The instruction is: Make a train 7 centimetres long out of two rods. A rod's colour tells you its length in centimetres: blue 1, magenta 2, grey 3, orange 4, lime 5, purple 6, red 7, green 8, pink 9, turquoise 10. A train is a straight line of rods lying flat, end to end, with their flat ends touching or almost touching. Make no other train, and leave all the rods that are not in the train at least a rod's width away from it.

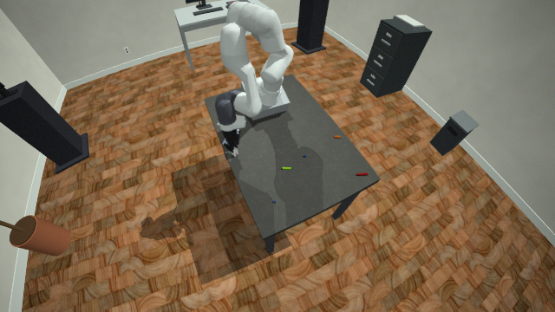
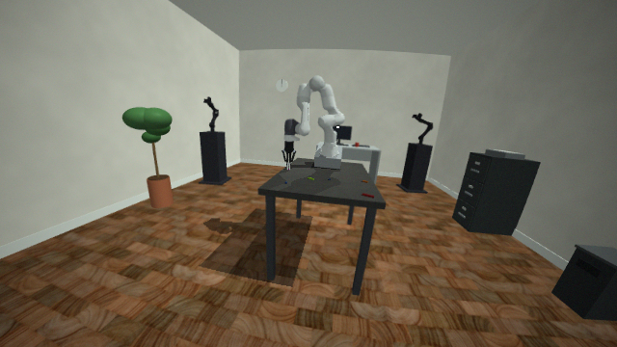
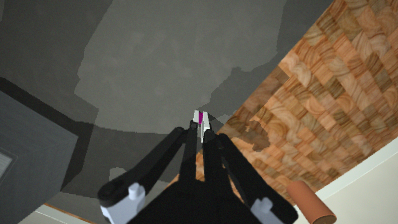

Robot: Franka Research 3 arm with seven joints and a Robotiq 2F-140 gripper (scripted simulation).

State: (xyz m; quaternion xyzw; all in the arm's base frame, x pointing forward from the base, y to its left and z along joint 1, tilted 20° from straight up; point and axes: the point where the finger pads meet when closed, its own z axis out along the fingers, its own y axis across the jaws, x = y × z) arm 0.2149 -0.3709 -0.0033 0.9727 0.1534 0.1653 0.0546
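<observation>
The magenta rod lies 30 mm below my hand. The rest, counted from my hand: orange rod: 250 mm ahead, 610 mm to the left, 30 mm below; then lime rod: 250 mm ahead, 190 mm to the left, 30 mm below; then red rod: 540 mm ahead, 540 mm to the left, 30 mm below.
</observation>
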